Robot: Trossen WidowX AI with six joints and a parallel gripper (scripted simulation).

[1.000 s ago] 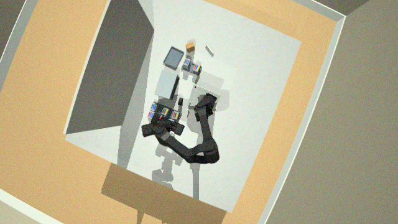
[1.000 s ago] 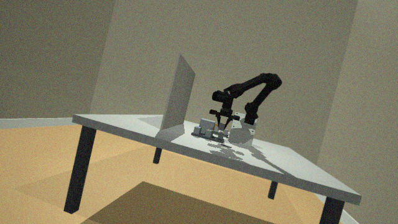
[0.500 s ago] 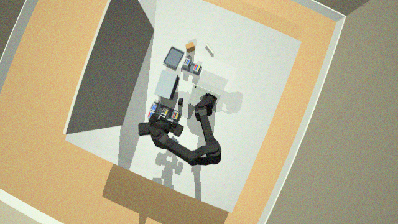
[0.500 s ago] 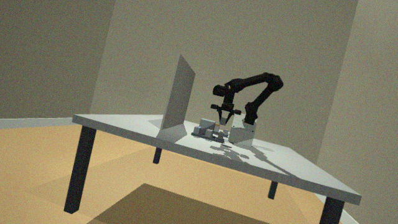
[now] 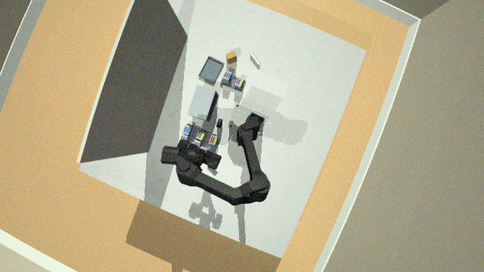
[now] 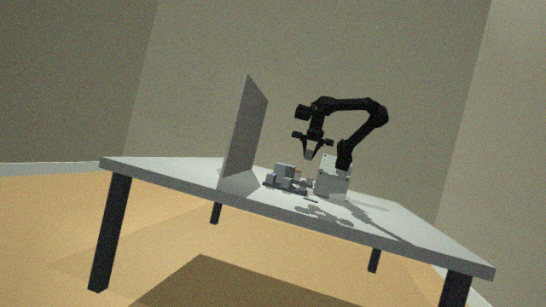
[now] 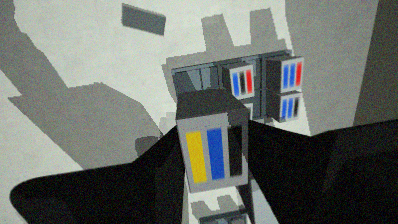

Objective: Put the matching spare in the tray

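The flat grey-blue tray lies 20 cm ahead of my gripper tip, 40 cm to the right of it and 16 cm below it. The rest, counted from my gripper tip: tall grey panel 37 cm ahead, 17 cm to the right, 6 cm above; mounted unit 13 cm ahead, 20 cm to the right, 12 cm below; black cylinder 2 cm ahead, 16 cm to the right, 14 cm below.
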